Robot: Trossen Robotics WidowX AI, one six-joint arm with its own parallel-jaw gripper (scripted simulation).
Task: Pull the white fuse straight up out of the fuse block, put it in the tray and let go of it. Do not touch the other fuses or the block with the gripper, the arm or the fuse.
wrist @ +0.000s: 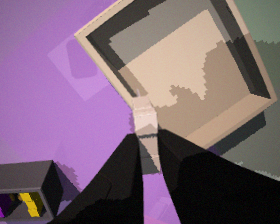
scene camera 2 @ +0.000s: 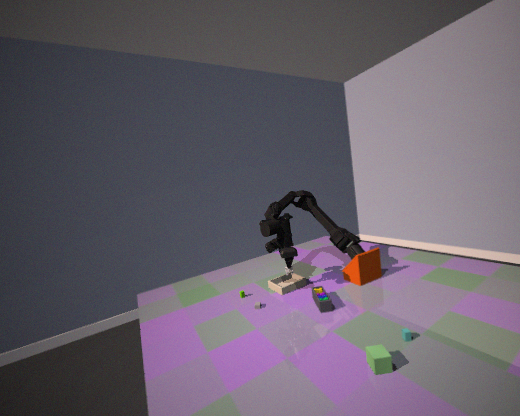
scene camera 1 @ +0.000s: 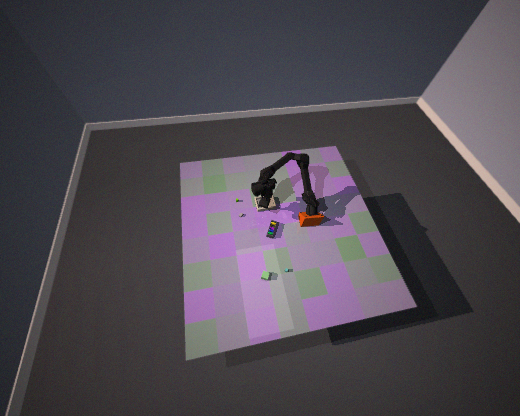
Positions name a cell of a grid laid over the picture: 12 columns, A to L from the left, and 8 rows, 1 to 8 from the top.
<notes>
My gripper (wrist: G6) holds a white fuse (wrist: G5). Further things: a beige tray (wrist: I3).
Scene camera 1 does not show the white fuse, which is hidden by my gripper.
</notes>
